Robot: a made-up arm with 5 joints.
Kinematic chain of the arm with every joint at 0, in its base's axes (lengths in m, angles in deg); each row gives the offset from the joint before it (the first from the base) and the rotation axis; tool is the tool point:
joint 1: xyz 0 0 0.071 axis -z
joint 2: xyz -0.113 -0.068 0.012 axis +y
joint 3: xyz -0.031 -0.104 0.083 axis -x
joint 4: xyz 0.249 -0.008 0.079 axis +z
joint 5: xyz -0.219 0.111 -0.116 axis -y
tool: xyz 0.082 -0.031 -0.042
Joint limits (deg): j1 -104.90..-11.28 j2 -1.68..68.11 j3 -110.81..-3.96 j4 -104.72..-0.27 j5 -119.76..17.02
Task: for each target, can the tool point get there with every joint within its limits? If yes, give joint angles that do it. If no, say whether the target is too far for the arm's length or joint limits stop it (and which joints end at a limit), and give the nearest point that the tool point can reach.
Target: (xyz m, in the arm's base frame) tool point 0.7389 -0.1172 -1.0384
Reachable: no: too far | nearest point 0.3939 -0.0625 -0.1284 | short by 0.975 m
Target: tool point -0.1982 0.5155 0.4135
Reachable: no: joint limits stop it (at a limit: joint 1, joint 4, joint 5) | nearest point -0.0490 0.3227 0.3014 | short by 0.268 m
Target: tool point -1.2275 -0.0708 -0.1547
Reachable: no: too far | nearest point -0.1622 0.0804 -0.0704 | short by 1.079 m
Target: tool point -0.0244 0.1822 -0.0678
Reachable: yes | joints -73.45 30.84 -14.15 -94.94 -75.30
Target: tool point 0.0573 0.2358 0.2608
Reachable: yes | joints -84.03 32.81 -84.94 -69.70 -93.57
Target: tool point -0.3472 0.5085 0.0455
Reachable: no: joint limits stop it (at a limit: joint 1, joint 4, joint 5) | nearest point -0.1231 0.3164 0.0587 | short by 0.295 m
